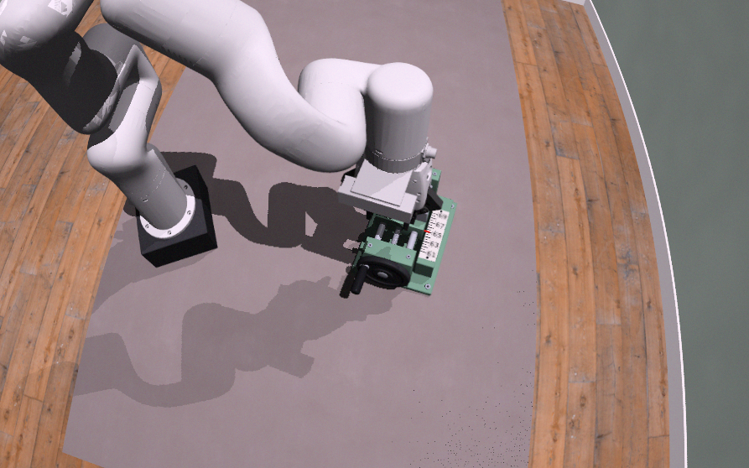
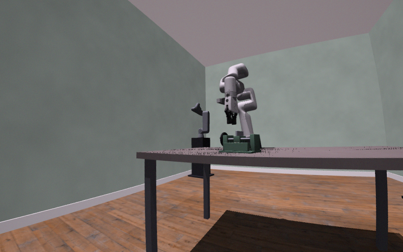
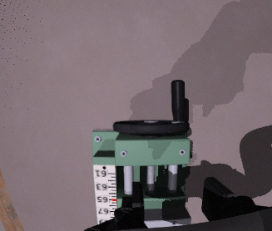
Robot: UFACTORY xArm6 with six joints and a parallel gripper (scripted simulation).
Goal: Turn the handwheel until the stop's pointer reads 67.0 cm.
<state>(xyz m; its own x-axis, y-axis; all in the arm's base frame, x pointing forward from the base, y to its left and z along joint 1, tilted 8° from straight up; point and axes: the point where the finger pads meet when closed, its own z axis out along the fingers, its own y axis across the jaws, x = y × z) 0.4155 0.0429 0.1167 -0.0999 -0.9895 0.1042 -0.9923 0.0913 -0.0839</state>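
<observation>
Now: the black handwheel 2 cm behind my hand, 6 cm to the right of it and 11 cm below it. From my hand the other things lie so: stop block (3 cm ahead, 5 cm to the left, 10 cm below).
</observation>
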